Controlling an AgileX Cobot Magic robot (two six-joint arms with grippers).
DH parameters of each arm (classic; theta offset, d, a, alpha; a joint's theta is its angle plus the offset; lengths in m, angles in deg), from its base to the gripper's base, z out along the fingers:
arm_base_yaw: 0 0.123 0 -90
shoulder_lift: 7.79 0 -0.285 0
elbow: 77.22 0 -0.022 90
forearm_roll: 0 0.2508 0 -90
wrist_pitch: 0 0 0.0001 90
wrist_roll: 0 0.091 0 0
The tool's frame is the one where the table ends.
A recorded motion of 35 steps. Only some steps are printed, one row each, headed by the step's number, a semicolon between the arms.
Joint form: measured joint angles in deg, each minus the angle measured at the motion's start. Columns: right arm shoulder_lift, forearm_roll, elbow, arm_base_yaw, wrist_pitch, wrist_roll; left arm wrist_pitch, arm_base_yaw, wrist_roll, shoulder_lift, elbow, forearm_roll.
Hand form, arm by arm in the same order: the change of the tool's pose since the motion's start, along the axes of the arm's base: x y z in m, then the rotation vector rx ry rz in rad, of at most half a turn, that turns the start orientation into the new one. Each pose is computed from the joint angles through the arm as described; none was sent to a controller.
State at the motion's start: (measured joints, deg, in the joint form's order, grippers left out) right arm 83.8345 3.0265 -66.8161 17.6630 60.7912 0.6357; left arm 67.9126 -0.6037 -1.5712 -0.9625 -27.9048 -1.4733
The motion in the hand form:
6: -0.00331 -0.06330 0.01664 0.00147 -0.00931 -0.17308; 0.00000 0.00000 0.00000 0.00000 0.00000 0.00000
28: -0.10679 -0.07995 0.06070 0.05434 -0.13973 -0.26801; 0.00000 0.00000 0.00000 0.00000 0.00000 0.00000
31: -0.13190 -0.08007 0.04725 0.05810 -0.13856 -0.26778; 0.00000 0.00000 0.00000 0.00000 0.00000 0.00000
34: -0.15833 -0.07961 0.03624 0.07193 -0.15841 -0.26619; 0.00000 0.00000 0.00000 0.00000 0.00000 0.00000
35: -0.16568 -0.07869 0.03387 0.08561 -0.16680 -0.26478; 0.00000 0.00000 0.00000 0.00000 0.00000 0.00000
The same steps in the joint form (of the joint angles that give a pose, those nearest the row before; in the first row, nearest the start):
6: -3.76 0.93 0.00 -13.07 3.41 -3.27; 0.00 0.00 0.00 0.00 0.00 0.00
28: -26.95 1.97 7.96 -16.64 10.67 -0.63; 0.00 0.00 0.00 0.00 0.00 0.00
31: -32.66 2.20 13.69 -16.64 10.70 -0.64; 0.00 0.00 0.00 0.00 0.00 0.00
34: -39.18 2.81 18.73 -16.63 10.92 -0.63; 0.00 0.00 0.00 0.00 0.00 0.00
35: -41.08 3.51 19.94 -16.64 11.03 -0.64; 0.00 0.00 0.00 0.00 0.00 0.00

